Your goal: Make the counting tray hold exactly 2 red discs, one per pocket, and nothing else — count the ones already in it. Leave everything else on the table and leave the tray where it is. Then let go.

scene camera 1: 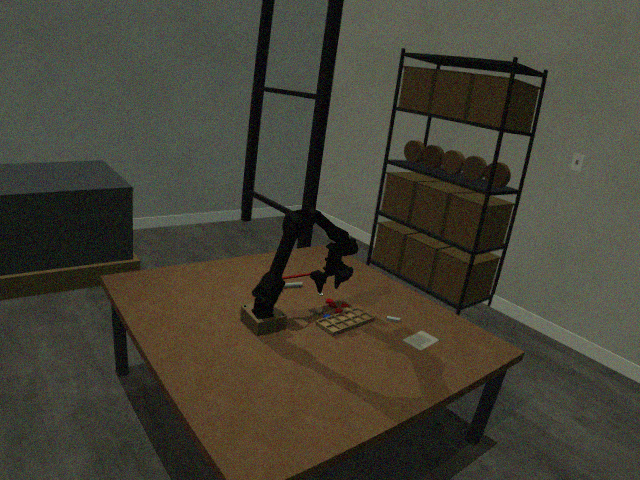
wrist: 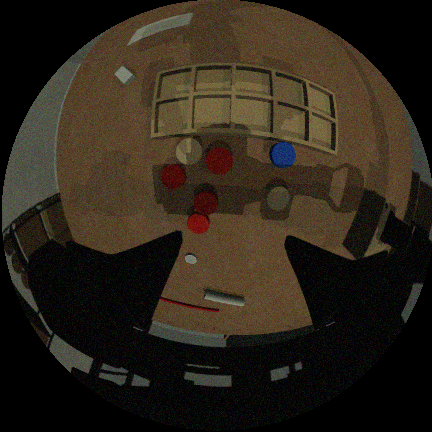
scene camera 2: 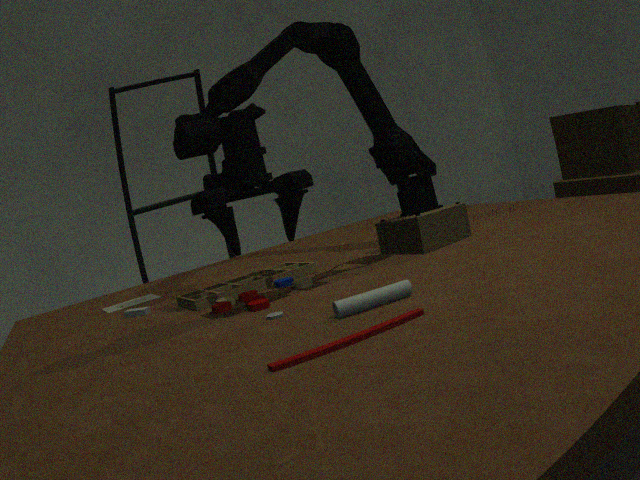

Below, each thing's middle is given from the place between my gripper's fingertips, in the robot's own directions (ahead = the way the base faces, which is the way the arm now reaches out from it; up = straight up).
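Scene:
Let me give you the counting tray (wrist: 219,98) first: my hand is 1 cm short of it, 14 cm to the left of it and 7 cm above it. Going by their middles, that tray is the nearest to my hand of the things named here. And there's the red rod (scene camera 2: 314,353), which is 3 cm ahead of my hand, 31 cm to the left of it and 7 cm below it.

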